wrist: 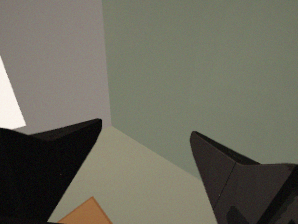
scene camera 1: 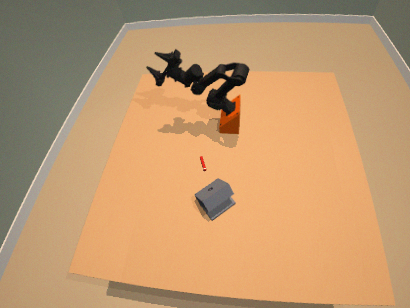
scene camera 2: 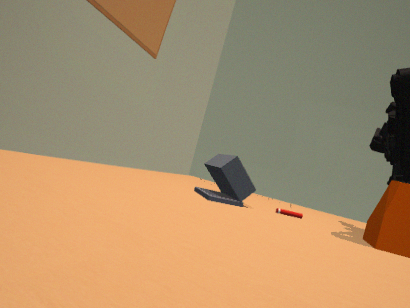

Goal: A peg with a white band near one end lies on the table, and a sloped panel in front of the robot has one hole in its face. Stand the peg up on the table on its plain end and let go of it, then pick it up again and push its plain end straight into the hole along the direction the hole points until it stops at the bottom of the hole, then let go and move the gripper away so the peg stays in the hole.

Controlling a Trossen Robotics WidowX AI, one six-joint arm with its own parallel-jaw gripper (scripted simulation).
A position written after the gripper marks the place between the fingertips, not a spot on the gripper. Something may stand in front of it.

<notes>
The gripper (wrist: 146, 129) is open, holding nothing. Further things: a grey sloped panel (scene camera 2: 228, 172).
The grey sloped panel shows as well in scene camera 1 (scene camera 1: 221, 191).
</notes>
